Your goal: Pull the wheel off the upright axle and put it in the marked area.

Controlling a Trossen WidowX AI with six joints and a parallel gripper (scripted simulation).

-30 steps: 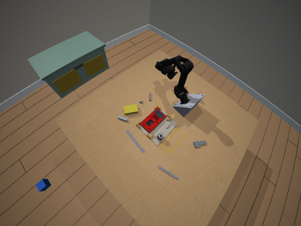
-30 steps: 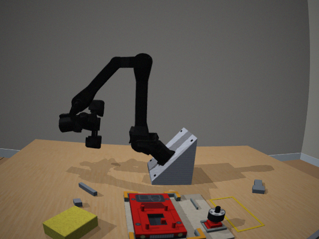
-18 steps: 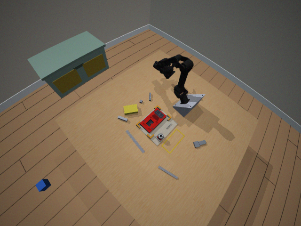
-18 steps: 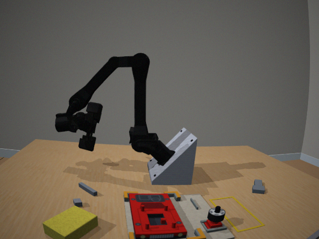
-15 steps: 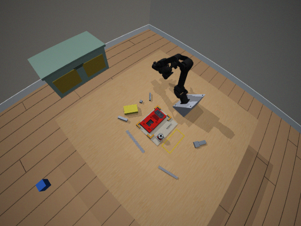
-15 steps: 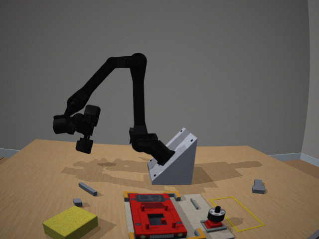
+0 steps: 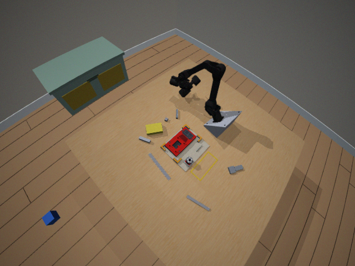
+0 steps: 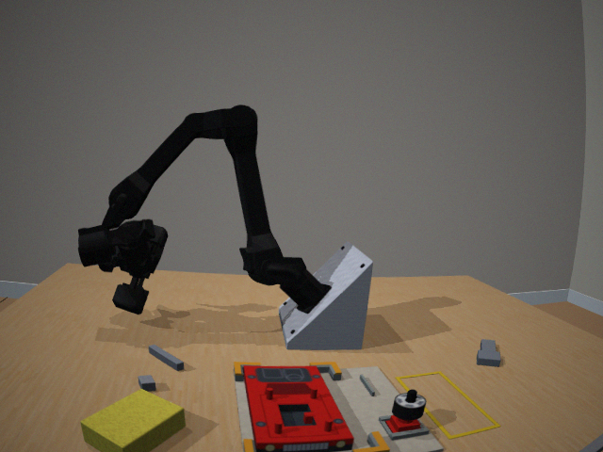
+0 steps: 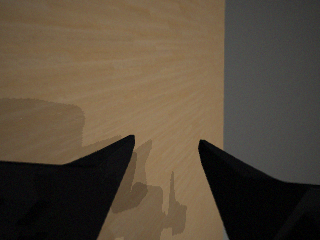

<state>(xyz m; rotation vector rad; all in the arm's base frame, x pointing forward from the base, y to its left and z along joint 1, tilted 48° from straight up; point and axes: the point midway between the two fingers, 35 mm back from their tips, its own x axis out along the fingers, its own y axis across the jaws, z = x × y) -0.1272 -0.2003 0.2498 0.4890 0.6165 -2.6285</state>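
My gripper tip is 510 mm short of the wheel, 320 mm to the right of it and 10 mm above it. From my gripper tip the other things lie so: yellow block: 480 mm ahead, 30 mm below.
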